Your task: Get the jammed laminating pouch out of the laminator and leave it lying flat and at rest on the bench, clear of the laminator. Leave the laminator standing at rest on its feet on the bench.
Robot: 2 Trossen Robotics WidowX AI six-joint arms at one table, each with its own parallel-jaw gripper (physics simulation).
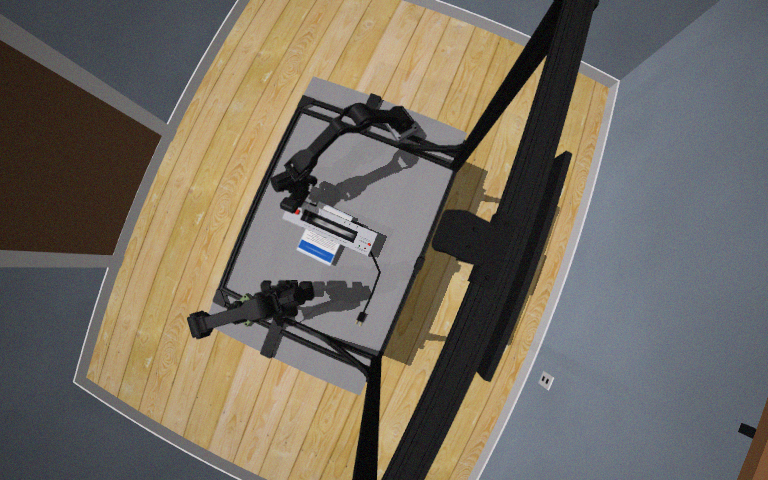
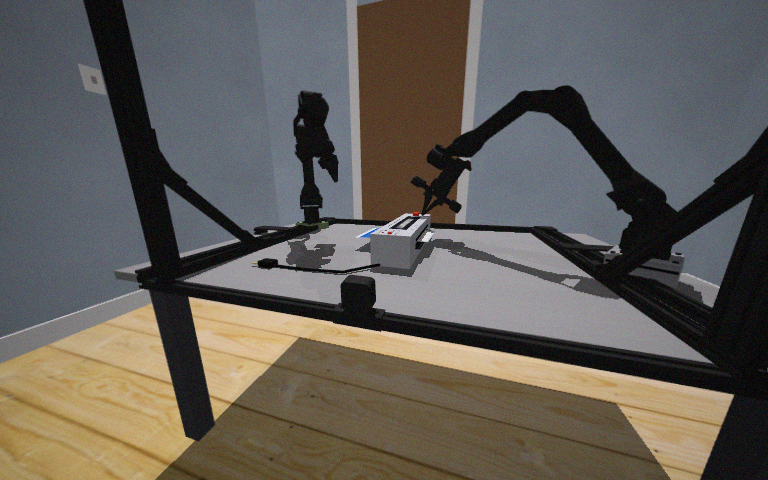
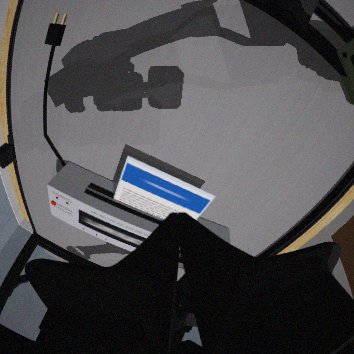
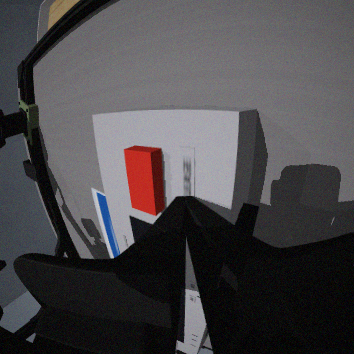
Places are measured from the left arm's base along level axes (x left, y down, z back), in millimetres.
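Where they show: left gripper, between the fingertips: [image 1: 296,281] [image 2: 336,181] [image 3: 177,219] [image 4: 4,263]; right gripper, between the fingertips: [image 1: 299,206] [image 2: 422,215] [image 4: 183,203]; left arm's base, origin of its link: [image 2: 312,222] [image 4: 23,121]; right arm's base, origin of its link: [image 1: 401,125] [image 2: 644,253].
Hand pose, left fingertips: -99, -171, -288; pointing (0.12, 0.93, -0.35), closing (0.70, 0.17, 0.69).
Note:
Things, the pixels of their centre, and the offset from my left fingertips, as dx, dy, dz. "spot": a spot on its surface instead. Level surfaces: height alone.
- bench, height of its surface: dy +197
- pouch, middle of its body: [image 4: 159,263] [image 3: 149,216] [image 2: 397,234] [image 1: 324,233] +79, +159, -182
- white sheet-like part, a spot on its surface: [image 2: 425,236] [image 1: 337,214] spot: +94, +156, -273
- black cord with a plug, a spot on its surface: [image 3: 55,34] [image 2: 270,259] [image 1: 359,316] spot: -255, +182, -40
The white laminator [image 1: 365,241] [image 2: 391,250] [image 3: 66,210] [image 4: 215,145] stands upright on the bench [image 1: 396,198] [image 2: 475,294]. Its red lever [image 1: 297,212] [image 2: 416,214] [image 4: 144,181] is at one end of the top. The pouch [image 1: 317,249] [image 2: 370,232] [image 3: 165,187] [image 4: 106,222], printed with a blue band, sticks out of one long side. A white sheet-like part [image 1: 338,212] [image 2: 425,236] shows at the opposite side. My right gripper [image 2: 423,212] [image 4: 183,203] is shut and empty, its tips close to the laminator top beside the lever; contact is unclear. My left gripper [image 2: 336,178] [image 3: 177,219] is shut and empty, raised away from the laminator.
A black cord with a plug [image 1: 361,318] [image 2: 267,263] [image 3: 55,34] runs from the laminator's end across the bench. A black frame rail [image 2: 475,342] edges the bench and carries a black block [image 2: 358,293]. Arm shadows fall on the bench.

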